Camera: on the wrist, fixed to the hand. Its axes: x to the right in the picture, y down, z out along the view.
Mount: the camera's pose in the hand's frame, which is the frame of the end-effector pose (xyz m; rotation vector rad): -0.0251 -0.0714 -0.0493 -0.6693 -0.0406 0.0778
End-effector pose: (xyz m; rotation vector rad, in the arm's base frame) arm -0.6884 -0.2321 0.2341 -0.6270 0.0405 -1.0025
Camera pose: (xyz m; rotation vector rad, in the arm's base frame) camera -0.7728 -0.2625 0.2236 -1.2454 0.3733 -0.8939
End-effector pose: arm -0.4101 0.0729 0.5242 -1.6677 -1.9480 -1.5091
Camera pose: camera -0.4815 0.0293 0.4903 1.7431 1.2720 2.0022
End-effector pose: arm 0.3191 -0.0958 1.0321 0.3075 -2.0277 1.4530
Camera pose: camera 0.3928 -0.0810 1.0822 -0.0266 -2.4371 0.7360
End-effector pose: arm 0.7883 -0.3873 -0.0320 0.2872 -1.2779 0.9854
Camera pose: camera 0.8752 -0.4069 -0.0468 -0.2633 -1.5861 0.5684
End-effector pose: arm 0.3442 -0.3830 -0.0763 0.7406 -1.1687 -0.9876
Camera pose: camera 0.3728 -0.3899 -0.1617 0.1400 -0.8120 -1.2360
